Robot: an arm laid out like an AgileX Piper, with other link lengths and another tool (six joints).
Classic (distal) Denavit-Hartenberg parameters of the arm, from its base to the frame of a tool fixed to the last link. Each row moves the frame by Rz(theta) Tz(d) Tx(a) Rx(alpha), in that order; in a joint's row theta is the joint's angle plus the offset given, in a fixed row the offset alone. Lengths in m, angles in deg.
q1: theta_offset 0; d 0.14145; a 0; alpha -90
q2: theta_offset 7.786; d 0; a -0.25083; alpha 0
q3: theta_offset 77.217; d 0; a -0.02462; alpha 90
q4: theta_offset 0; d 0.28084; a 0; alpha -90
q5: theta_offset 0; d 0; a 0; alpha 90
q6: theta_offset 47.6; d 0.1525; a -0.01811; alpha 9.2
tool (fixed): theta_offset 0; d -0.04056; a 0; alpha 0
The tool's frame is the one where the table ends.
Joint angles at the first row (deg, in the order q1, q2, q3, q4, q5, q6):
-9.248 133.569 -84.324 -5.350 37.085 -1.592
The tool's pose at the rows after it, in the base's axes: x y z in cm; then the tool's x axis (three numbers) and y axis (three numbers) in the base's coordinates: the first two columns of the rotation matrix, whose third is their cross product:
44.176 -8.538 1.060 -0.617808 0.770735 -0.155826 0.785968 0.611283 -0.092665
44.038 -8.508 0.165 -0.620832 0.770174 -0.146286 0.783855 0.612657 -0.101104
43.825 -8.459 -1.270 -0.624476 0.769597 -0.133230 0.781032 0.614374 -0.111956
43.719 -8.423 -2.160 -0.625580 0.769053 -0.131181 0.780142 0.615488 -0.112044
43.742 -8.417 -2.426 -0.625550 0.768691 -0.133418 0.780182 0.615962 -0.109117
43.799 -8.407 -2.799 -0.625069 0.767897 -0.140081 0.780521 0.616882 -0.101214
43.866 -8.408 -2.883 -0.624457 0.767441 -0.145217 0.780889 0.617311 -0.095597
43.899 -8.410 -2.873 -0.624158 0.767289 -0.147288 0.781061 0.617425 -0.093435
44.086 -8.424 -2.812 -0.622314 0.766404 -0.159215 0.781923 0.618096 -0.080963
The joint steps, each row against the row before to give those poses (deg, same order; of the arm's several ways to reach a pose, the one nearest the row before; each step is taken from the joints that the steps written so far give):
0.000 0.217 0.001 0.068 -0.659 -0.269
-0.001 1.268 -0.175 0.000 -0.366 -0.061
0.000 2.068 -0.317 0.000 -0.786 -0.050
0.000 1.245 -0.041 0.000 -1.117 0.001
0.001 0.416 -0.065 0.000 -0.562 0.000
0.000 0.564 -0.001 0.000 -1.154 0.000
-0.001 0.151 0.001 0.000 -0.589 0.000
0.001 0.001 -0.002 0.000 -0.171 0.000
-0.001 -0.001 0.000 0.000 -0.990 -0.001

